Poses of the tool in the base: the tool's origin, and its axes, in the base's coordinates. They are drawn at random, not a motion.
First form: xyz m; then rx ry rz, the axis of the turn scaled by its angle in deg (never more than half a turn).
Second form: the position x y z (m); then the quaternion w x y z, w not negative. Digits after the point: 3 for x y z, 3 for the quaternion.
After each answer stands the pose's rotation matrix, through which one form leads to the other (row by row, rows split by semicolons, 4 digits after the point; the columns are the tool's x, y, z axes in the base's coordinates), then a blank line. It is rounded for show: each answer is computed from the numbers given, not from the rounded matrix.
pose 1, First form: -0.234 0.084 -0.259 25.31 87.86 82.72
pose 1, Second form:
-0.234 0.084 -0.259 0.475 0.181 0.627 0.590
-0.4837 -0.3342 0.8089; 0.7873 0.2375 0.5689; -0.3823 0.9121 0.1482

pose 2, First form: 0.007 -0.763 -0.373 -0.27 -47.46 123.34
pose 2, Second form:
0.007 -0.763 -0.373 0.405 -0.002 -0.328 0.853
-0.6711 -0.6906 -0.2694; 0.6931 -0.4556 -0.5586; 0.2630 -0.5616 0.7845

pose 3, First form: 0.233 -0.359 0.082 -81.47 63.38 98.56
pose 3, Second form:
0.233 -0.359 0.082 0.320 -0.541 0.421 0.654
-0.2105 -0.8735 -0.4389; -0.0369 -0.4415 0.8965; -0.9769 0.2049 0.0607

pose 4, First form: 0.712 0.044 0.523 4.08 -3.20 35.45
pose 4, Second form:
0.712 0.044 0.523 0.952 0.035 -0.027 0.304
0.8132 -0.5811 -0.0310; 0.5773 0.8123 -0.0834; 0.0736 0.0499 0.9960

